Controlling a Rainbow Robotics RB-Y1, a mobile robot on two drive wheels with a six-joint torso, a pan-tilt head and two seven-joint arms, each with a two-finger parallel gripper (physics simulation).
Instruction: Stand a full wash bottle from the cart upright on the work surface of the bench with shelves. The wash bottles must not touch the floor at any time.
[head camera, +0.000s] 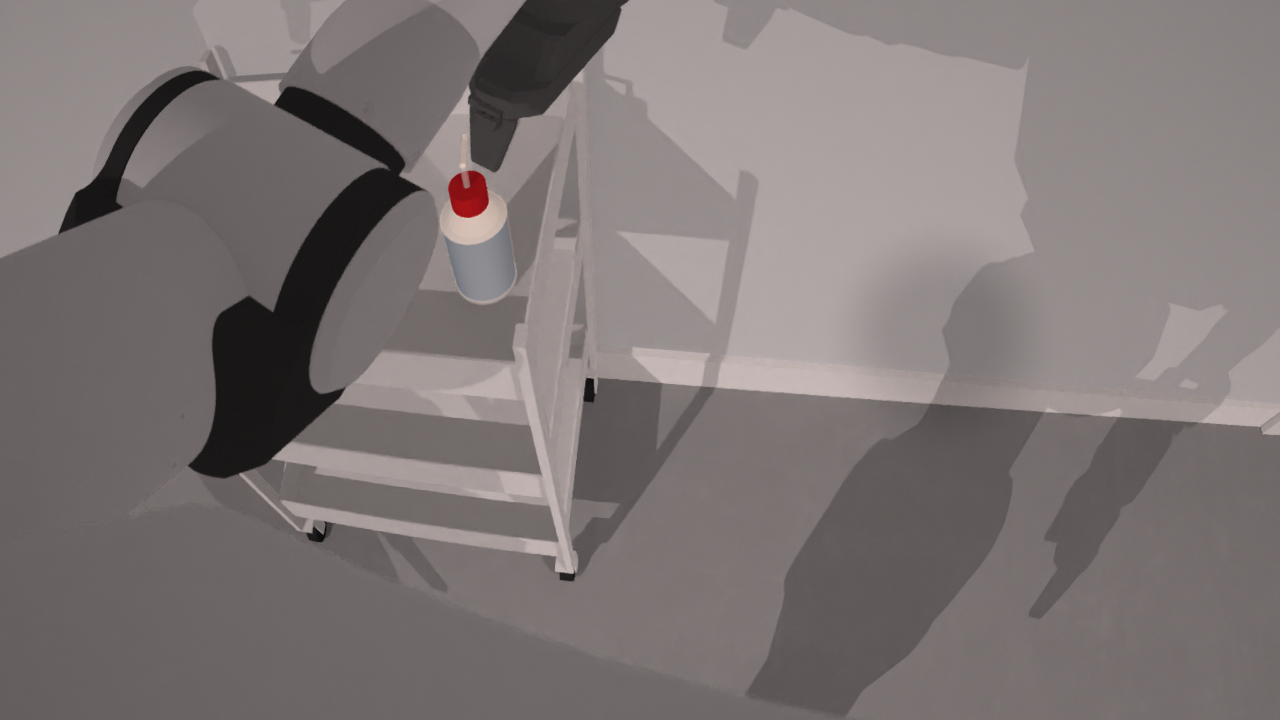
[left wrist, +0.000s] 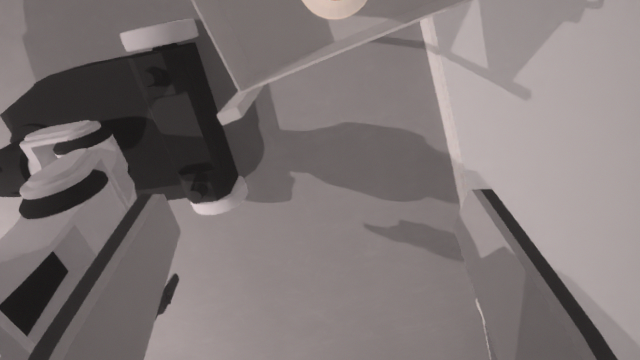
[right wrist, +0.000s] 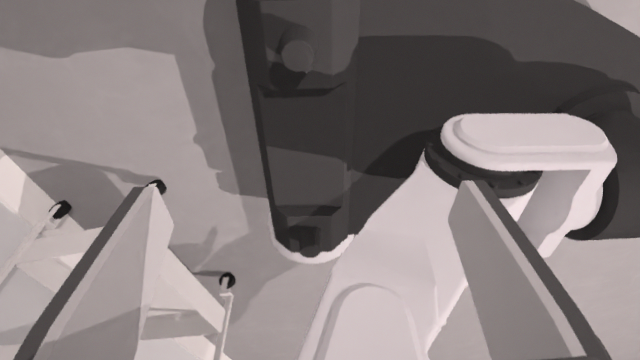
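Observation:
A wash bottle with a red cap, a thin pale nozzle and blue-grey contents stands upright on the top shelf of the white cart. In the left wrist view a small part of it shows at the top edge. My left gripper is open and empty. In the head view its visible fingertip is beside the nozzle, above the cap; the other finger is hidden. My right gripper is open and empty, away from the bottle. The bench with shelves does not show.
My left arm covers the left part of the cart in the head view. A wall stands behind and beside the cart. The dark wheeled base is near the cart. The cart has lower shelves and black castors.

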